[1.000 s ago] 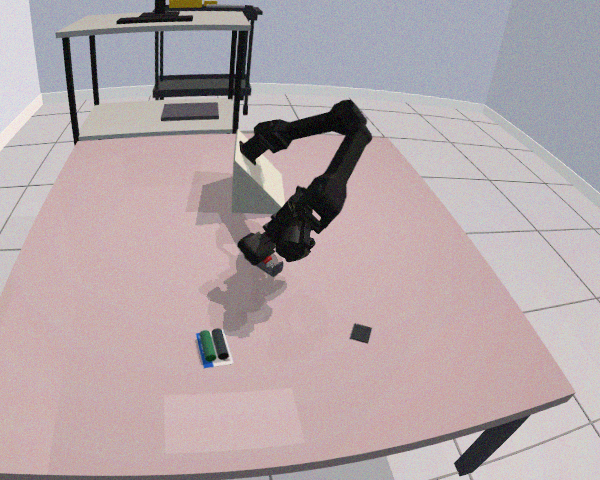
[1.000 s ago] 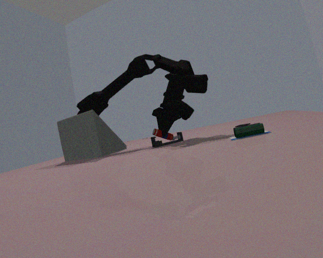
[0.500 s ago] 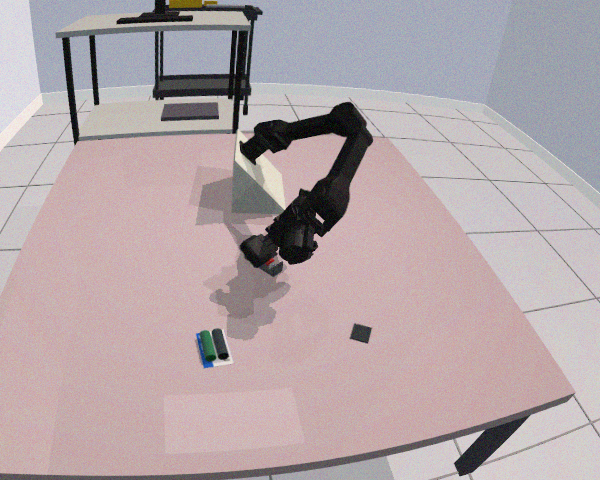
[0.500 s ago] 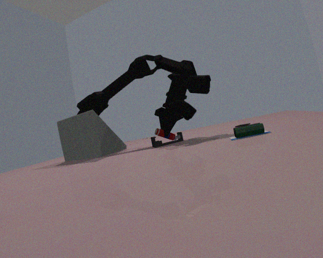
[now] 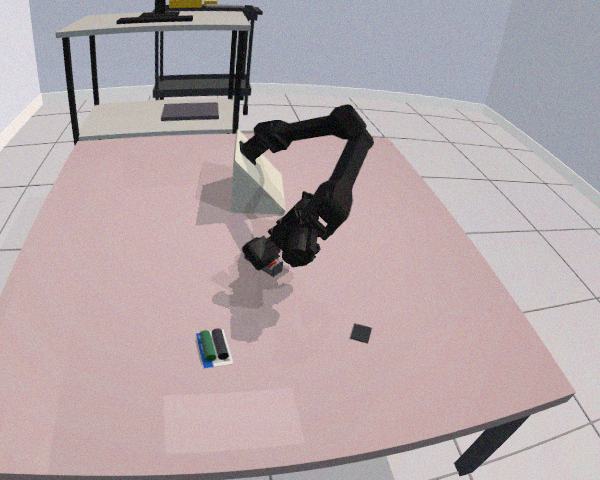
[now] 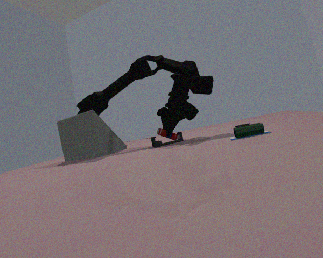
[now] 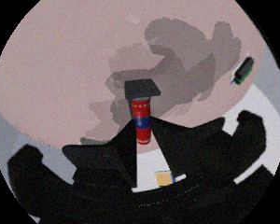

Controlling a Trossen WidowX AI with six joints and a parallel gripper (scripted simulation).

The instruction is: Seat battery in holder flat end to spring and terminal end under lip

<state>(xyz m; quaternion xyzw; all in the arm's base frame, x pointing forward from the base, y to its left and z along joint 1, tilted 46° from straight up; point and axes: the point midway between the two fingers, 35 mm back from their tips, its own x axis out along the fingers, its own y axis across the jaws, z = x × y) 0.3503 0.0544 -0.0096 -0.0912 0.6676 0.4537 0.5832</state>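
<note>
The battery is 1 cm above my gripper tip. Round my gripper tip: small dark square: 24 cm ahead, 18 cm to the left, 2 cm below.
</note>
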